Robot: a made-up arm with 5 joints. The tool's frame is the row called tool. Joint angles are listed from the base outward. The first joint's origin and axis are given. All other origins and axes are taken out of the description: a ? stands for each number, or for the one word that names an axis. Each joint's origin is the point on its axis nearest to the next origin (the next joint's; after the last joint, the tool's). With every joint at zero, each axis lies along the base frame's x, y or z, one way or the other. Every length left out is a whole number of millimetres.
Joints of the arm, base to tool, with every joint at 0 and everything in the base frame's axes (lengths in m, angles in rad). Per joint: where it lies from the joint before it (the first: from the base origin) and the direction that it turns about. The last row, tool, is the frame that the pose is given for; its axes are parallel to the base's.
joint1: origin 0.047 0 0.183 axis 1 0 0
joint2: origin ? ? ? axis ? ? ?
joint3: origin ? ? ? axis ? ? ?
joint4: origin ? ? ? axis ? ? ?
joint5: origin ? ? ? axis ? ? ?
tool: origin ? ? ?
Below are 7 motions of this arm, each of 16 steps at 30 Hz.
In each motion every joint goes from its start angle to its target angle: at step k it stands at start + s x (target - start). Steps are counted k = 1, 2, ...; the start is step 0. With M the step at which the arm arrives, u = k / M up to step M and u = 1 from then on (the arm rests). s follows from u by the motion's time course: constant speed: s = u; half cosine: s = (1 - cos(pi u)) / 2; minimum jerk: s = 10 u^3 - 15 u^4 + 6 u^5.
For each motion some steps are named. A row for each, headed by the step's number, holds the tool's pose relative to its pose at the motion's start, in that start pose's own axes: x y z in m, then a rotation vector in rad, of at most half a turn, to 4 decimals.
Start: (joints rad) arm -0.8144 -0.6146 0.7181 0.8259 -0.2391
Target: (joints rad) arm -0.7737 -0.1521 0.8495 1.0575 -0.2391
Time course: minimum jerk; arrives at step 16
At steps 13, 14, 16:
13: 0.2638 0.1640 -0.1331 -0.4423 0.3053 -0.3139
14: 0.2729 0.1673 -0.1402 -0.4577 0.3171 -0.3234
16: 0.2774 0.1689 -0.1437 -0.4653 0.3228 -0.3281

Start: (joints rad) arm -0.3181 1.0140 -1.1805 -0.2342 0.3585
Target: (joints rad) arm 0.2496 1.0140 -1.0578 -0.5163 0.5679
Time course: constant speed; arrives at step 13
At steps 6, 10, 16:
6: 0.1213 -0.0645 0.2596 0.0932 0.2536 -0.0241
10: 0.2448 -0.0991 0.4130 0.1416 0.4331 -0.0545
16: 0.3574 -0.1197 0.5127 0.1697 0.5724 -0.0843

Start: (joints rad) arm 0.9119 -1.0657 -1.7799 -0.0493 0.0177
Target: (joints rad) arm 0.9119 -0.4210 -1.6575 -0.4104 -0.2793
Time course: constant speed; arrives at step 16
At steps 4, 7, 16:
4: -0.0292 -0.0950 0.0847 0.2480 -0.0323 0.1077
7: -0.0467 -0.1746 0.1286 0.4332 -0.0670 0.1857
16: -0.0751 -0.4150 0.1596 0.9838 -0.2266 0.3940

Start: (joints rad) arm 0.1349 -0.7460 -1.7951 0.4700 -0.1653
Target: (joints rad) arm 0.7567 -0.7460 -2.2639 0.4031 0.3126
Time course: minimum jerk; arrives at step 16
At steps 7, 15, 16:
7: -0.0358 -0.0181 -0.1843 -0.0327 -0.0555 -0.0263
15: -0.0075 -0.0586 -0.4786 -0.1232 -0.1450 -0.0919
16: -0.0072 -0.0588 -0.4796 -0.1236 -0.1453 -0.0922

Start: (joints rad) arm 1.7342 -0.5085 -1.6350 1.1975 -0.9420
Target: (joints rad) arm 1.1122 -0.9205 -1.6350 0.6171 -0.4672
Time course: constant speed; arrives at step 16
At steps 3, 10, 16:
3: 0.0491 -0.0309 0.0790 0.1177 0.0451 -0.0770
10: 0.1839 -0.1265 0.2404 0.3742 0.1933 -0.2685
16: 0.3182 -0.2316 0.3459 0.5677 0.3674 -0.4401

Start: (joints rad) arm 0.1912 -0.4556 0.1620 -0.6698 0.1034
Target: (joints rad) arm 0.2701 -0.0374 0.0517 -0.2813 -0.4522
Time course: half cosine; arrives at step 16
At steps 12, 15, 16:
12: 0.1324 -0.0287 -0.0318 -0.3145 -0.0681 0.1157
15: 0.1584 -0.0388 -0.0260 -0.3595 -0.0537 0.1286
16: 0.1602 -0.0395 -0.0255 -0.3626 -0.0525 0.1294

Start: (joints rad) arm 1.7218 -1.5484 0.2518 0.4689 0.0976
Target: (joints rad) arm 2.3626 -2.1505 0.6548 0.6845 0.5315
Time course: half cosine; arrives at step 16
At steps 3, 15, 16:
3: -0.0863 -0.0072 -0.0137 0.0068 -0.1005 -0.0335
15: -0.7875 0.0059 -0.4948 0.2762 -1.1576 -0.4132
16: -0.7921 0.0067 -0.5019 0.2812 -1.1682 -0.4166

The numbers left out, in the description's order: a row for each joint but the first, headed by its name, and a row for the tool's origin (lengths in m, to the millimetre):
joint2: xyz 0 -0.003 0.734, axis 0 0 -1
joint3: xyz -0.093 0.365 0, axis 0 -1 0
joint4: xyz 0.134 0 0.076, axis -1 0 0
joint5: xyz 0 0.115 0.259, axis 0 0 -1
tool: xyz -0.292 0.066 0

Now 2 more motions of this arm.
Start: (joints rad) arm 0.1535 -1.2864 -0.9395 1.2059 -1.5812
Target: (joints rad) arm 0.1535 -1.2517 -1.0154 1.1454 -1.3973
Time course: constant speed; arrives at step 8
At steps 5, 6, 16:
5: -0.0088 0.0107 -0.0083 0.0318 -0.0542 -0.0755
6: -0.0103 0.0127 -0.0097 0.0390 -0.0646 -0.0907
16: -0.0130 0.0168 -0.0124 0.0543 -0.0851 -0.1212

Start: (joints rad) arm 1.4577 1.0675 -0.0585 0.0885 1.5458
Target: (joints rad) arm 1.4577 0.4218 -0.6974 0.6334 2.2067
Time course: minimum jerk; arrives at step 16
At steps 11, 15, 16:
11: -0.0541 -0.2687 -0.3782 -0.1773 -0.6478 0.1289
15: -0.0188 -0.3534 -0.4618 -0.1237 -0.8035 0.1832
16: -0.0182 -0.3545 -0.4629 -0.1228 -0.8054 0.1839

